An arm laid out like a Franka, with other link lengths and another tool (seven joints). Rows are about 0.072 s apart.
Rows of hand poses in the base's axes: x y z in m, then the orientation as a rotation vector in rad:
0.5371 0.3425 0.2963 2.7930 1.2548 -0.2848
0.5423 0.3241 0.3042 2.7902 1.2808 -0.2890
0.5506 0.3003 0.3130 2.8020 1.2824 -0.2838
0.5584 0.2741 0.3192 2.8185 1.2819 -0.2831
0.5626 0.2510 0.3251 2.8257 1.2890 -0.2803
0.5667 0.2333 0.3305 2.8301 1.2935 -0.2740
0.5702 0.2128 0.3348 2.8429 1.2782 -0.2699
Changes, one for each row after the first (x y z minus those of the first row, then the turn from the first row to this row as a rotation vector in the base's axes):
0.0052 -0.0184 0.0079 0.0080 0.0066 0.0152
0.0135 -0.0422 0.0167 0.0194 0.0072 0.0121
0.0213 -0.0684 0.0229 0.0329 0.0117 0.0061
0.0255 -0.0915 0.0288 0.0424 0.0135 0.0075
0.0296 -0.1092 0.0342 0.0491 0.0118 0.0086
0.0331 -0.1297 0.0385 0.0539 0.0103 -0.0040

